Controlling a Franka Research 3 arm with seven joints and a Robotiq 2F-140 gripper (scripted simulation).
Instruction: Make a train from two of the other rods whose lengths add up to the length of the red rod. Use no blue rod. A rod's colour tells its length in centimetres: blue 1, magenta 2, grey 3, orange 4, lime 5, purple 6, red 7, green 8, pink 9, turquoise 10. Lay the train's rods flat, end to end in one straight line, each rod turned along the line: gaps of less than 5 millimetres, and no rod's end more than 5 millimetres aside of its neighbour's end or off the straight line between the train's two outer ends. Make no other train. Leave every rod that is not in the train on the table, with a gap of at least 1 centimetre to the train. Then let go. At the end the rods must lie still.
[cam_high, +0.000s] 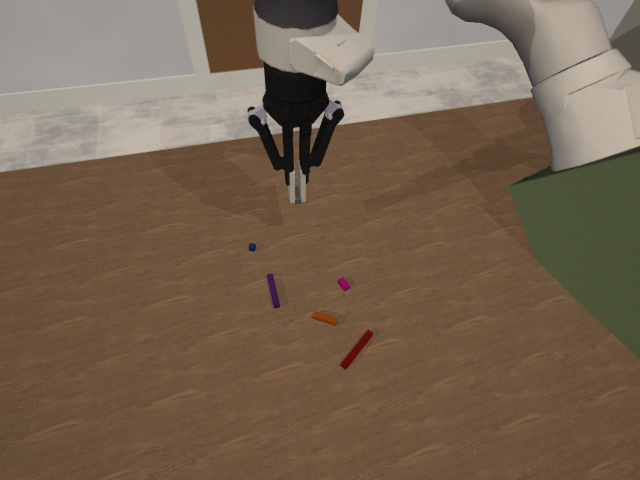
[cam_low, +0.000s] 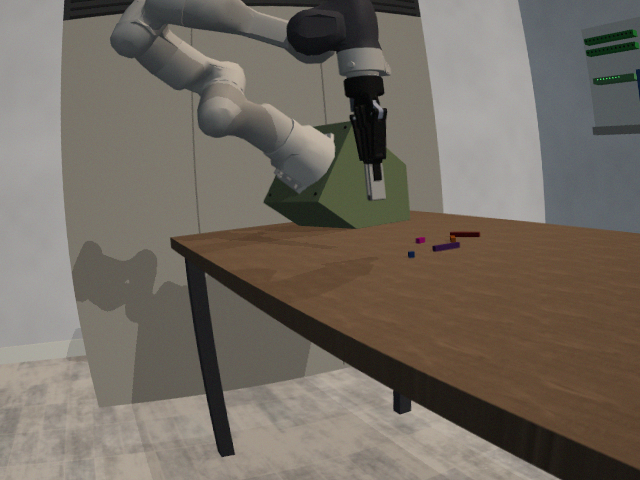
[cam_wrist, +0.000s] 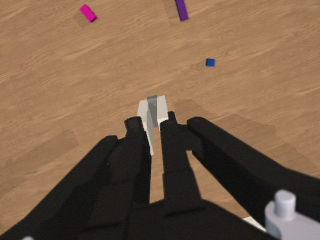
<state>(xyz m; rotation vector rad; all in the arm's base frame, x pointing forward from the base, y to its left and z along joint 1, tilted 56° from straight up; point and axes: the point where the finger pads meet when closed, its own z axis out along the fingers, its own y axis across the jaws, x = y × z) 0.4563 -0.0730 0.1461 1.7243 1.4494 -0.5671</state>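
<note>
Right now my hand is 13 cm above the blue rod and 9 cm short of it. The rest, counted from my hand: grey rod: 3 cm below; then purple rod: 13 cm below, 10 cm to the left, 8 cm ahead; then magenta rod: 13 cm to the left, 13 cm below, 3 cm behind.
</note>
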